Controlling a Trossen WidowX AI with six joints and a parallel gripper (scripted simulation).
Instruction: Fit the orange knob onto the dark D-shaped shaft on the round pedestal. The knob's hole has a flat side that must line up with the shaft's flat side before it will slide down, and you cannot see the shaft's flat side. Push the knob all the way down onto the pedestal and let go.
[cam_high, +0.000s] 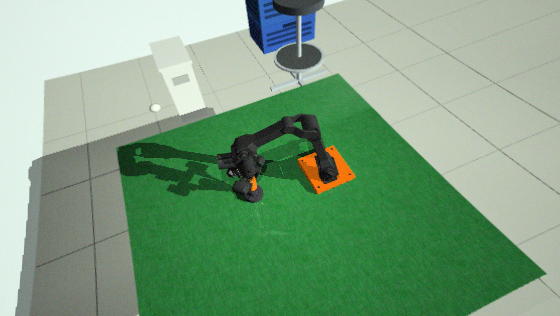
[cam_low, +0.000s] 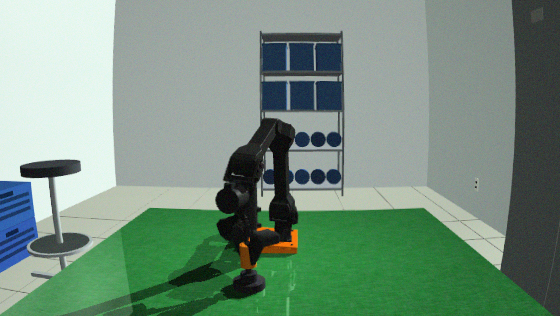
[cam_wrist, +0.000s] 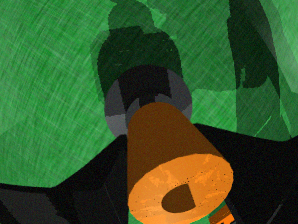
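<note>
Now: gripper tip 4 cm above the dark round pedestal. The rest, counted from my gripper tip: orange knob 2 cm above.
</note>
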